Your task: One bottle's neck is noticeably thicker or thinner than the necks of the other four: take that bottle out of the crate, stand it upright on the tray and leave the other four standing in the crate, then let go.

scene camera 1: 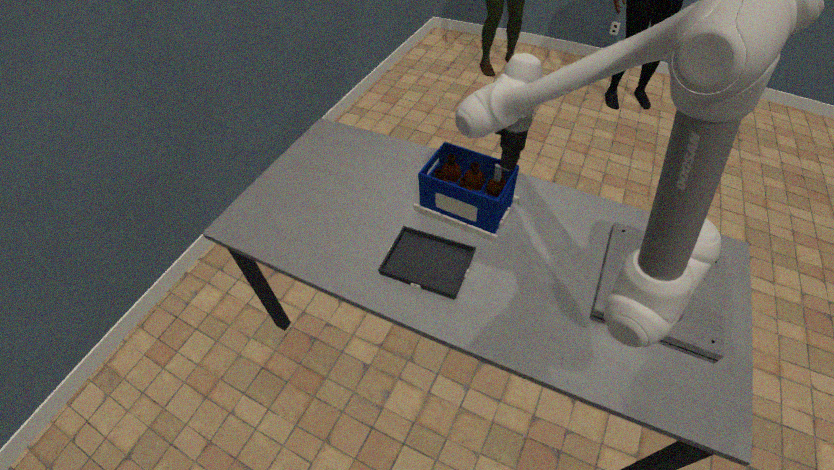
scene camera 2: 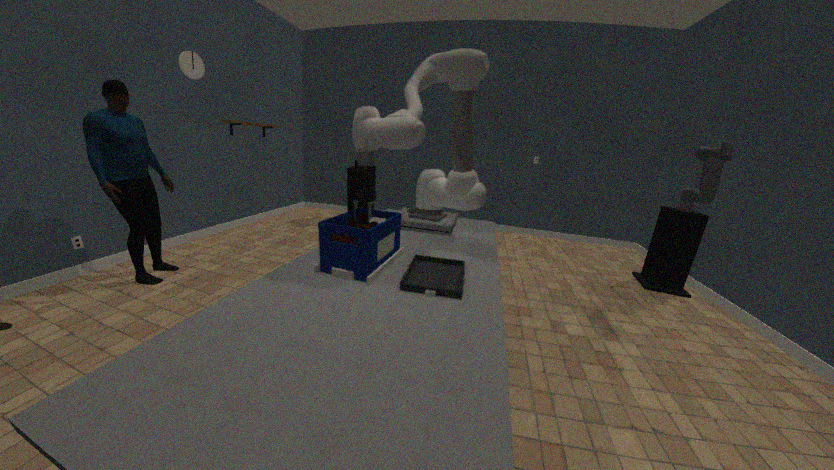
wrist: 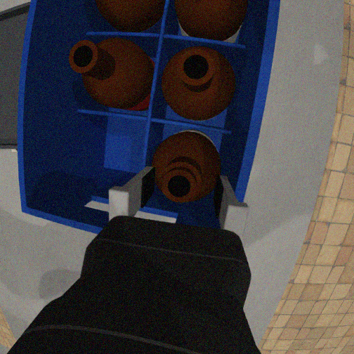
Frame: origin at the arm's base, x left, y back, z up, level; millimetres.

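Seen in the pictures: gripper, fingertip midpoint: (scene camera 1: 499,175) (scene camera 2: 362,217); arm's base at its link origin: (scene camera 2: 428,216).
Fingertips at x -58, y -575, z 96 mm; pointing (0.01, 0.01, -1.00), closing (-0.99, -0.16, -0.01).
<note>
Pixels of each thing's middle, then the offset from my fingertips to it. "*": a spot on its surface instead. Level surfaces: height alone.
- blue crate at the middle of its body: (scene camera 1: 467,188) (scene camera 2: 363,240) dz -60, dx +60, dy -83 mm
- black tray at a spot on its surface: (scene camera 1: 428,258) (scene camera 2: 431,275) * dz -142, dx +325, dy -62 mm
- table at its surface level: dz -148 mm
The blue crate (scene camera 1: 487,214) (scene camera 2: 344,256) (wrist: 23,125) stands on the table and holds five brown bottles upright. My gripper (scene camera 2: 363,216) (wrist: 184,183) is open, pointing down at the crate's end. In the wrist view its fingers stand on either side of the neck of the end bottle (wrist: 189,157), with gaps showing. Two middle bottles (wrist: 117,80) (wrist: 199,97) stand side by side. Two further bottles (wrist: 129,14) (wrist: 212,19) are cut off at the frame's top, so their necks are hidden. I cannot tell which neck differs. The black tray (scene camera 1: 428,258) (scene camera 2: 434,274) (wrist: 12,85) is empty.
The crate's blue dividers (wrist: 116,114) separate the bottles; the compartment beside the end bottle is empty. White strips (scene camera 1: 455,223) edge the crate's base. The arm's base plate (scene camera 1: 694,326) lies on the table (scene camera 1: 326,192) (scene camera 2: 326,361). A person (scene camera 2: 125,145) stands beyond the table.
</note>
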